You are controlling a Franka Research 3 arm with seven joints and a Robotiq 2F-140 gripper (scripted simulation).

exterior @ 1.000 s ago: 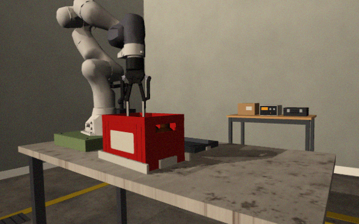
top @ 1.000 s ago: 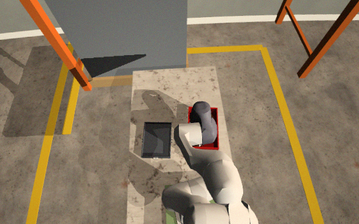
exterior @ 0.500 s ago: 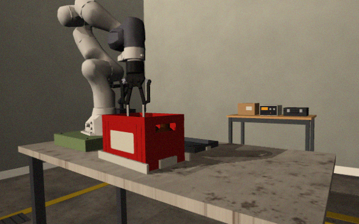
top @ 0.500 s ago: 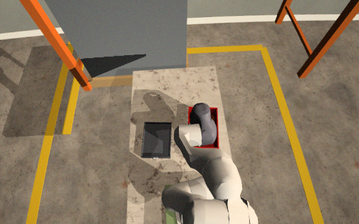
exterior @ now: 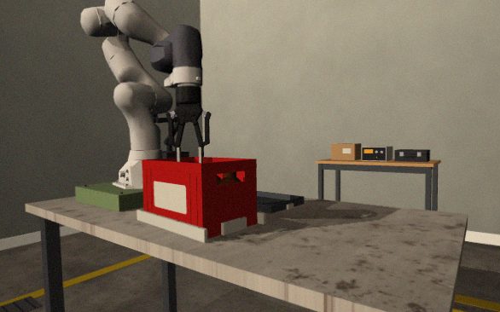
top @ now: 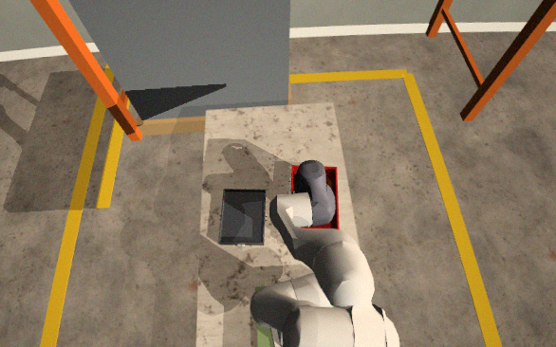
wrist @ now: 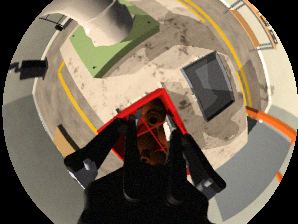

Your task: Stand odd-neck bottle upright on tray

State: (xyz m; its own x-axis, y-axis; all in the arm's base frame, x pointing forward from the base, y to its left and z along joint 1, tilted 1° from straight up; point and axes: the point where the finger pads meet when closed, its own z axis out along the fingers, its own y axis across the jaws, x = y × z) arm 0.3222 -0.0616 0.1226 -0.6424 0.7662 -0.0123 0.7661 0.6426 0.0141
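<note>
Now: hand 9 cm short of the red crate, 5 cm to the left of it and 9 cm above it. Also, from my hand: dark tray: 7 cm ahead, 25 cm to the left, 16 cm below; brown bottle: 8 cm ahead, 9 cm to the right, 9 cm below.
</note>
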